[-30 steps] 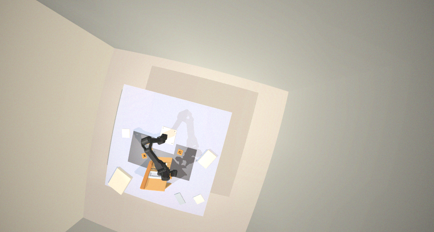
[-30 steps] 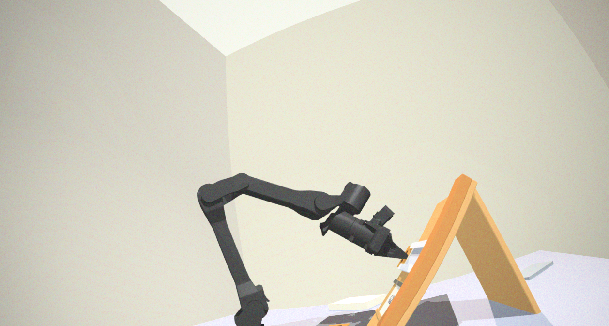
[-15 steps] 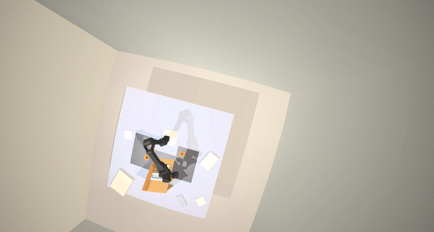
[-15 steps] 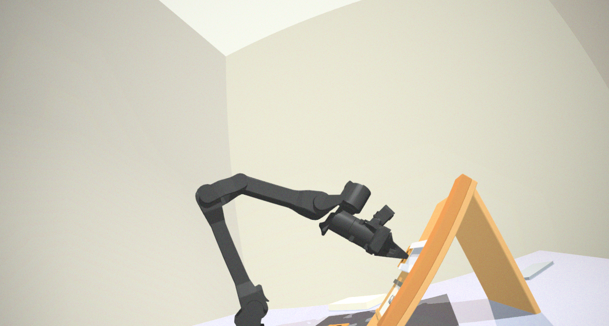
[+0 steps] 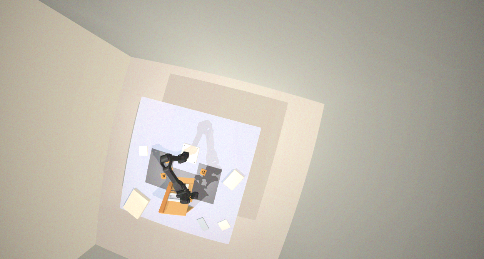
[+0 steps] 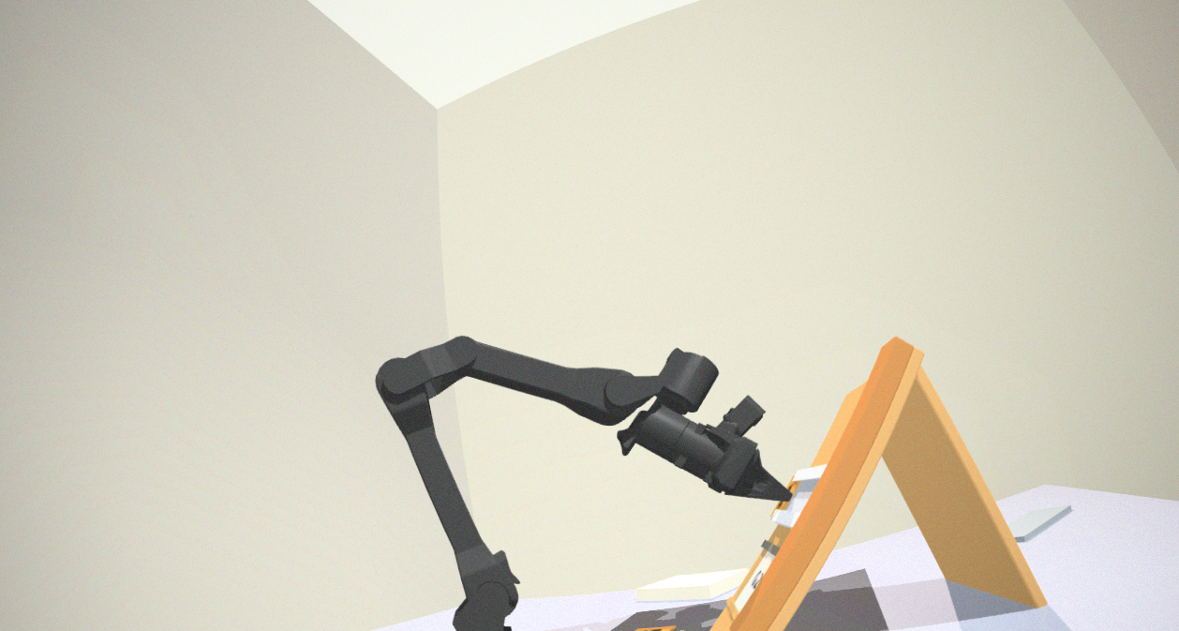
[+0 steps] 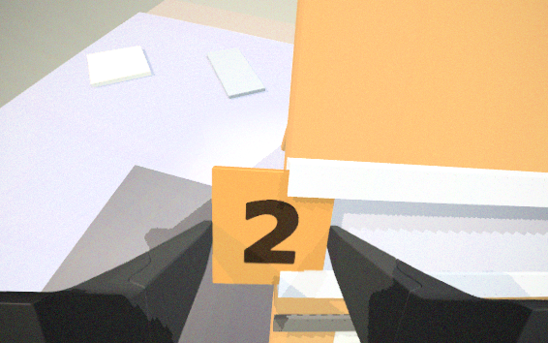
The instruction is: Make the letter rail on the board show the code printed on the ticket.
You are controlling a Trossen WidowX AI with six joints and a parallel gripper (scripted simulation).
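My gripper tip is now 5 cm past the white ticket, 9 cm to the left of it and 8 cm above it. The rest, counted from my gripper tip: grey slab (36 cm ahead, 12 cm to the left, 16 cm below); then grey mat (15 cm behind, 15 cm to the right, 16 cm below).
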